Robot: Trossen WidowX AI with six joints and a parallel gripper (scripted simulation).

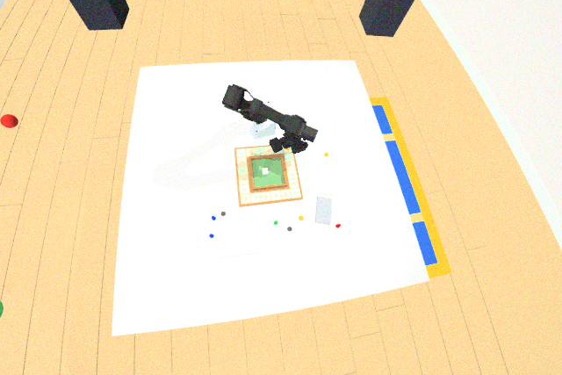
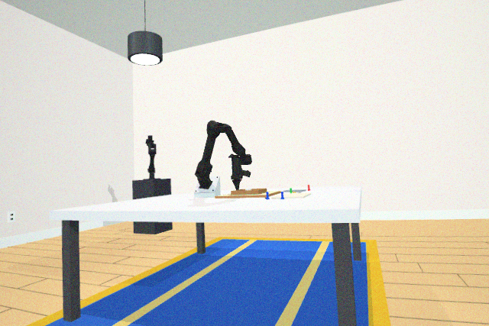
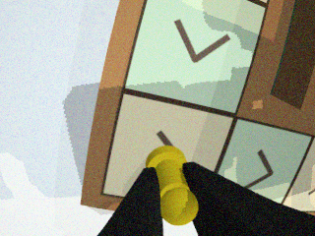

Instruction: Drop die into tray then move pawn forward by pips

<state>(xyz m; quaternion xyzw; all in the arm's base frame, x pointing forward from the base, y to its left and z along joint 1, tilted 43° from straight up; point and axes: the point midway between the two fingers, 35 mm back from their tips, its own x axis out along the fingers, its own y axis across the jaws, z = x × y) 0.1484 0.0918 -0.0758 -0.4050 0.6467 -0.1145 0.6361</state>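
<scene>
The green dice tray lies 120 mm ahead of my gripper tip, 100 mm to the right of it and 10 mm below it. Round my gripper tip: white die (120 mm ahead, 120 mm to the right, 10 mm above); then green pawn (350 mm ahead, 90 mm to the right, 10 mm below); then yellow pawn (10 mm above).
</scene>
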